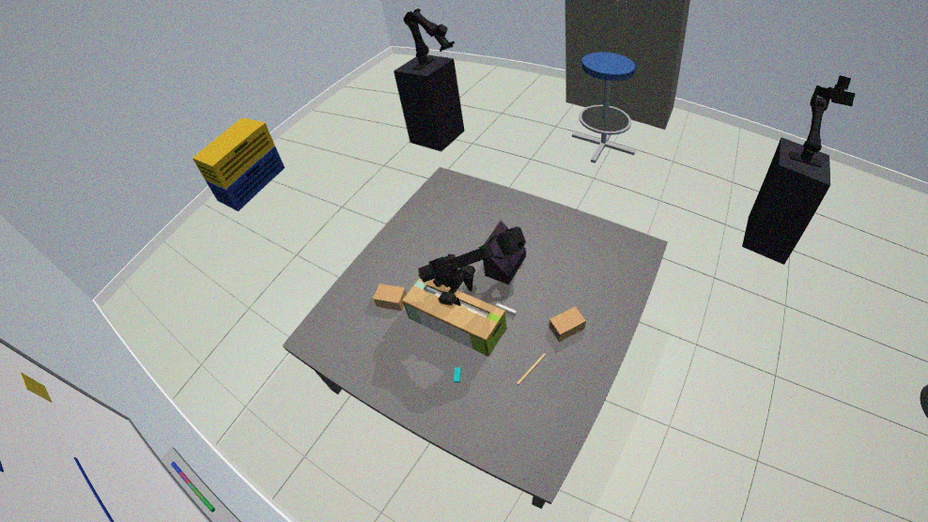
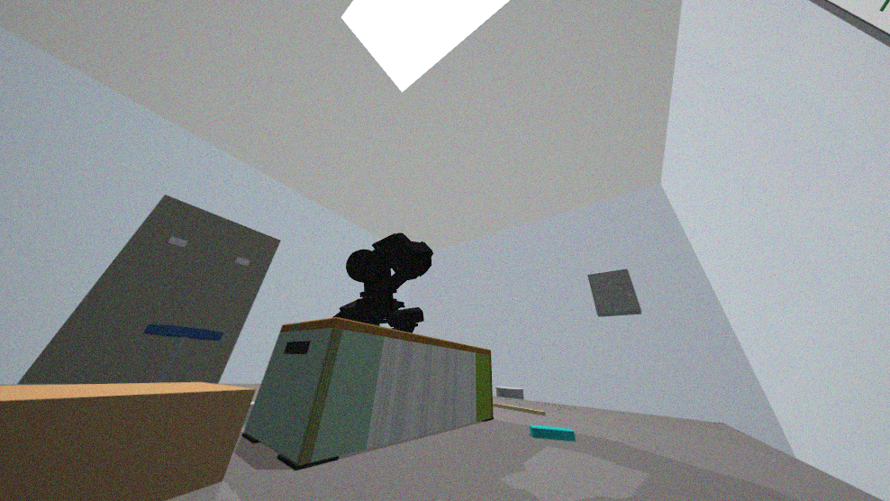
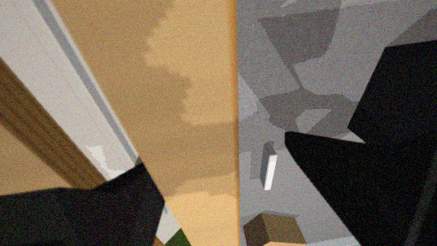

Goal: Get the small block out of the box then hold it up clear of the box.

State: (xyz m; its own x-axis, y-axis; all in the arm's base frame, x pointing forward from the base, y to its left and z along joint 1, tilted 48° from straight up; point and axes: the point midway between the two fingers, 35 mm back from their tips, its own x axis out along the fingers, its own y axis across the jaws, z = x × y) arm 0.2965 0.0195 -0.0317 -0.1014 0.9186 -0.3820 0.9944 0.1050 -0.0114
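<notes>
Right now the tan block is 5 cm ahead of my gripper tip and 2 cm to the left of it. Also, from my gripper tip: wooden stick: 36 cm to the left, 11 cm ahead, 8 cm below; cyan piece: 27 cm ahead, 13 cm to the left, 8 cm below.
</notes>
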